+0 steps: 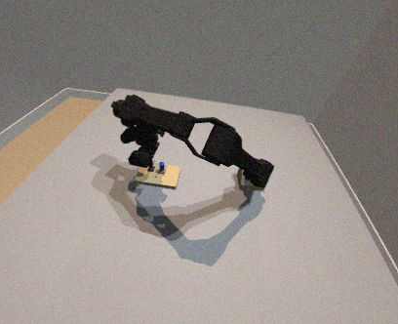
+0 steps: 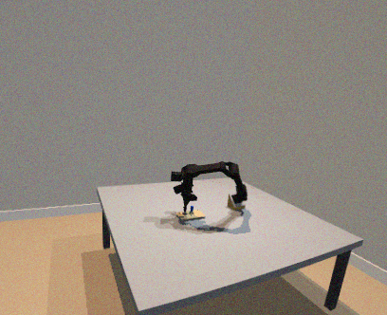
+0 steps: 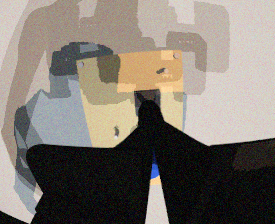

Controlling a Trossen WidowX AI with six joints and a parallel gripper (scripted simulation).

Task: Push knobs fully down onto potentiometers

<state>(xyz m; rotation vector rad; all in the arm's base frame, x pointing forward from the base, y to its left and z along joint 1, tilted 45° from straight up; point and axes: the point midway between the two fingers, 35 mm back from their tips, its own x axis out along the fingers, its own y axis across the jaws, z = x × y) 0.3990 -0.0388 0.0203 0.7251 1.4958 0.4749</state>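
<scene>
The black knob lies 10 mm below my gripper tip. Also, from my gripper tip: blue knob 40 mm behind, 10 mm to the left, 20 mm below.
</scene>
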